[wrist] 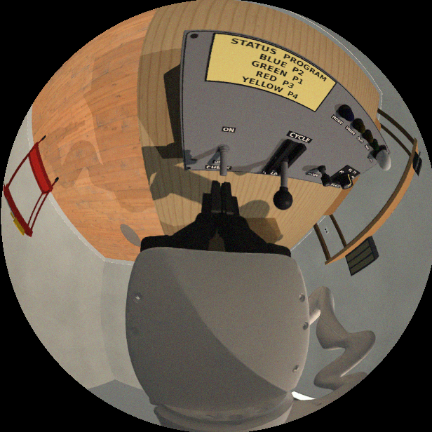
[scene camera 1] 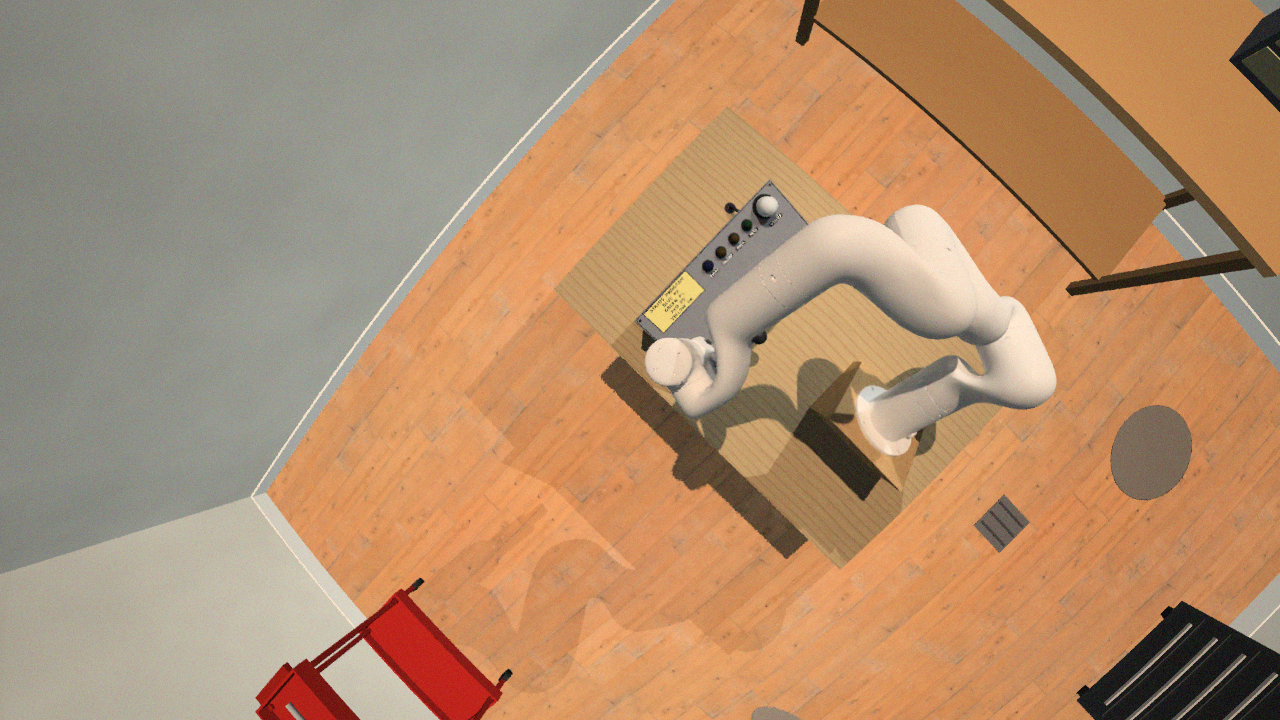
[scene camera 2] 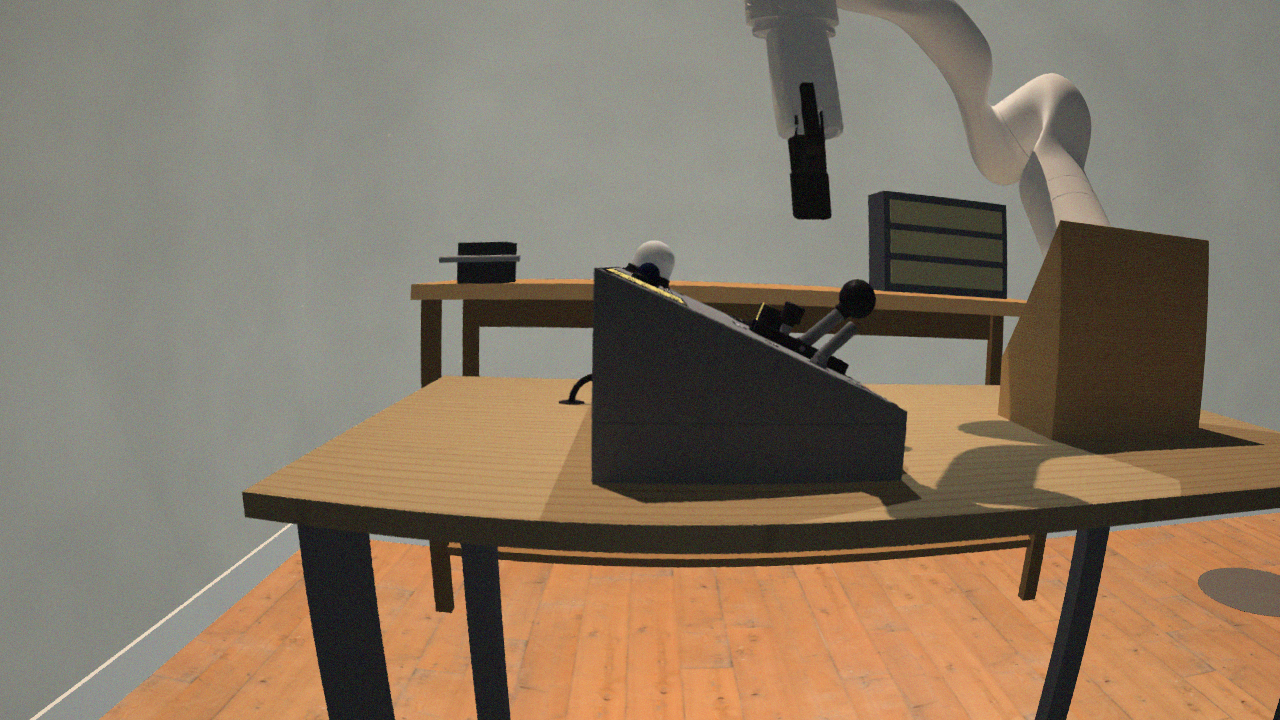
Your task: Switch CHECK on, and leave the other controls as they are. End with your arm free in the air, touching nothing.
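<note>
The grey sloped control panel point(scene camera 1: 693, 277) point(scene camera 2: 716, 385) point(wrist: 200, 110) stands on the table. The CHECK toggle point(scene camera 2: 836, 343) point(wrist: 223, 161) is a short grey lever near the panel's low edge, with the ON label point(wrist: 228, 129) up-slope and the OFF label point(wrist: 218, 162) partly hidden behind it. The toggle leans down-slope, toward the OFF side. My gripper point(scene camera 2: 811, 215) point(wrist: 218, 192) is shut and empty, in the air above the panel and apart from the toggle. In scene camera 1 the arm hides the gripper and toggle.
The CYCLE lever point(scene camera 2: 856, 299) point(wrist: 283, 197) with a black ball stands beside CHECK. Small knobs point(wrist: 325, 177), dark round lamps point(scene camera 1: 720, 252) point(wrist: 359, 125) and a white dome point(scene camera 1: 767, 206) point(scene camera 2: 655, 259) point(wrist: 384, 160) are farther along. A brown block point(scene camera 2: 1127, 331) stands near the arm's base.
</note>
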